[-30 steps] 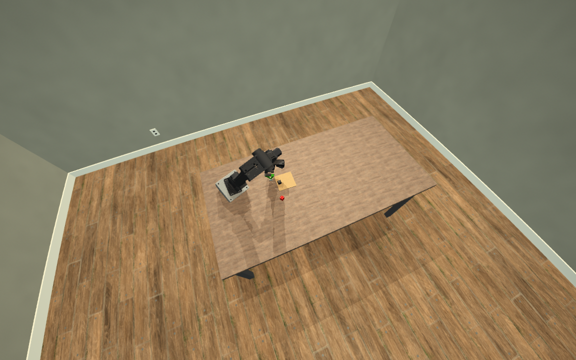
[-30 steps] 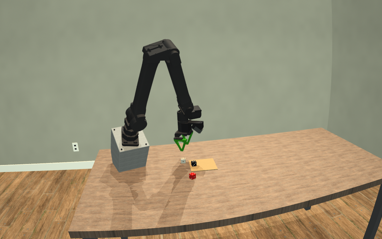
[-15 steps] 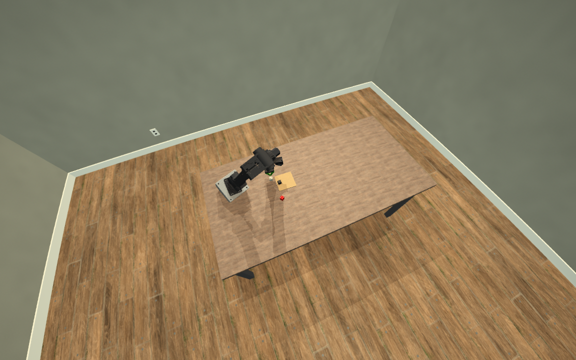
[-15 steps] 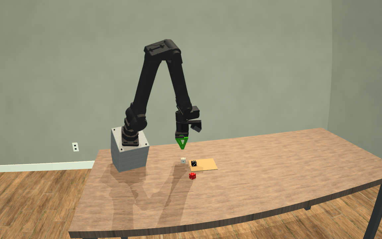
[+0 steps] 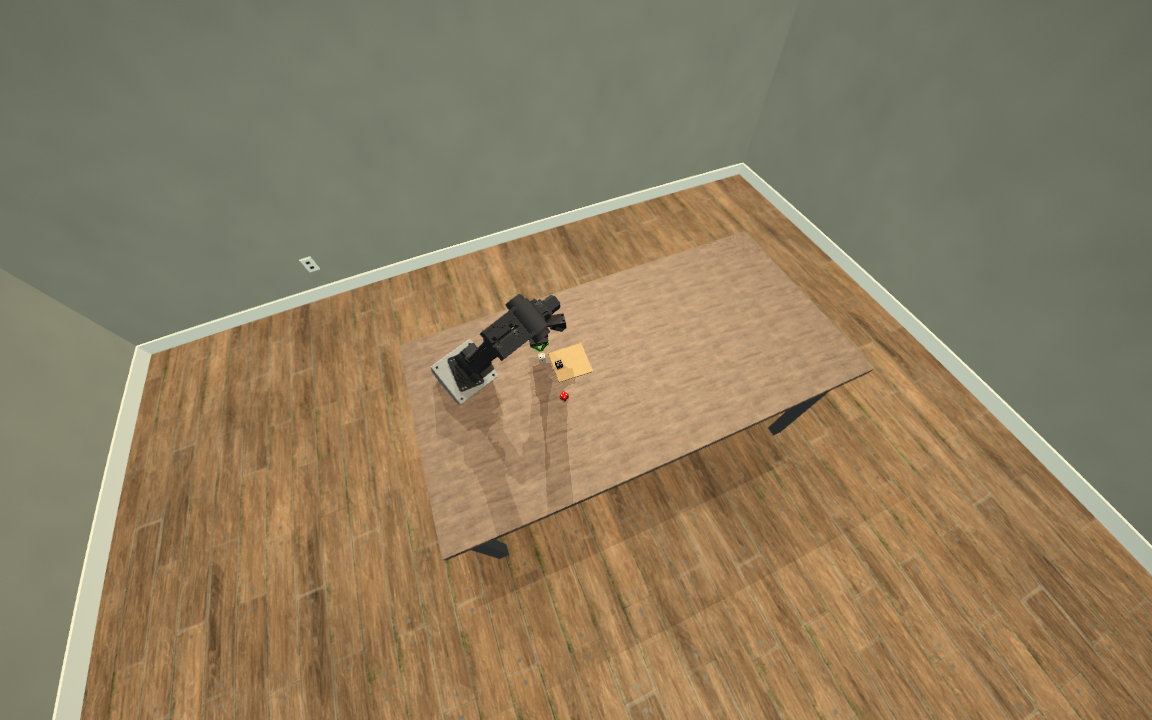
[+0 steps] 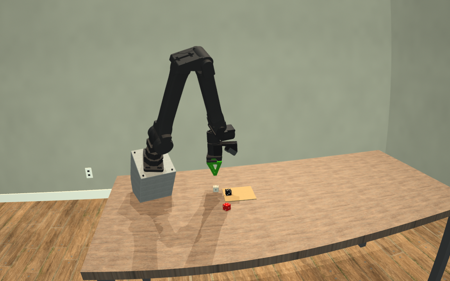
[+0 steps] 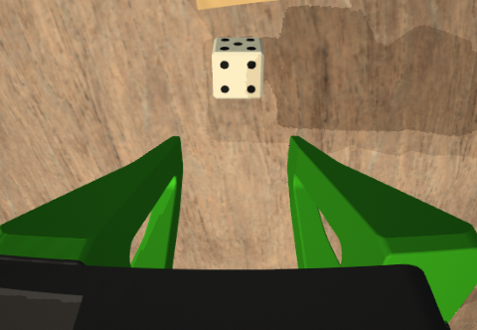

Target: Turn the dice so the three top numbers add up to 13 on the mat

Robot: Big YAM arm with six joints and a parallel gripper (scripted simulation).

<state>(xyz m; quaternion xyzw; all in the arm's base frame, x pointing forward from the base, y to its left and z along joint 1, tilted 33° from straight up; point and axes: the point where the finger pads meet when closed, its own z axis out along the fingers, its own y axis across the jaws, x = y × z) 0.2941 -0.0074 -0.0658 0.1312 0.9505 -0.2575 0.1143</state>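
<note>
The white die lies 80 mm below my hand. Also, from my hand: tan mat: 90 mm ahead, 70 mm to the right, 90 mm below; then black die: 40 mm ahead, 70 mm to the right, 80 mm below; then red die: 10 mm behind, 200 mm to the right, 80 mm below.
</note>
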